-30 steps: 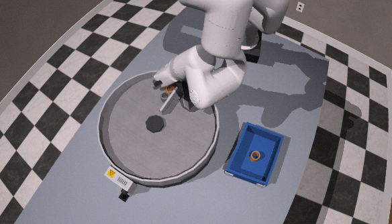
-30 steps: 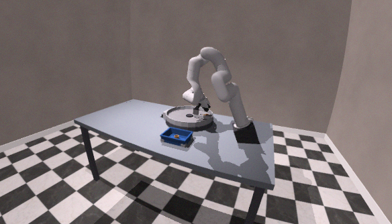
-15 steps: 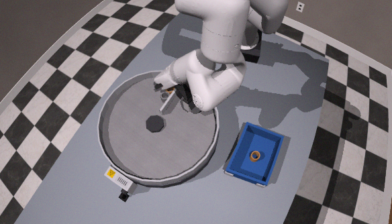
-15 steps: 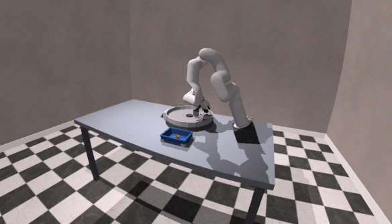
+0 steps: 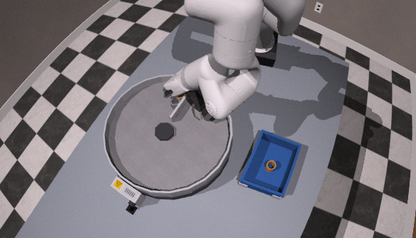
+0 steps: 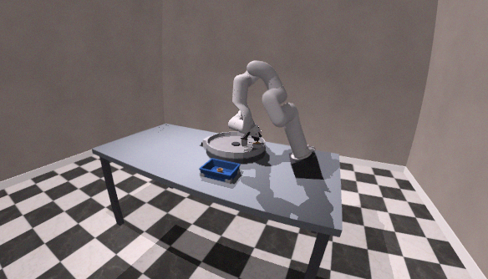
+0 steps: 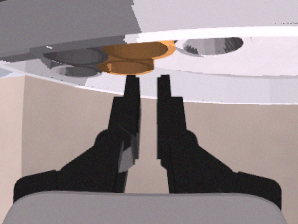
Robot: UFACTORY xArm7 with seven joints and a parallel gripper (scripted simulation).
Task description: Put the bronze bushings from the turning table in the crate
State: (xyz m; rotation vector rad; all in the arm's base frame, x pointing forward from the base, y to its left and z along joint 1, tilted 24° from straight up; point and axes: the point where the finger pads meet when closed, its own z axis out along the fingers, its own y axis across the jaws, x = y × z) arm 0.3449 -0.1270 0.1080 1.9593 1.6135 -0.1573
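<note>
Right now the blue crate is 400 mm to the left of my hand and 80 mm below it. The rest, counted from my hand: turning table 130 mm ahead, 70 mm to the left, 50 mm below.
</note>
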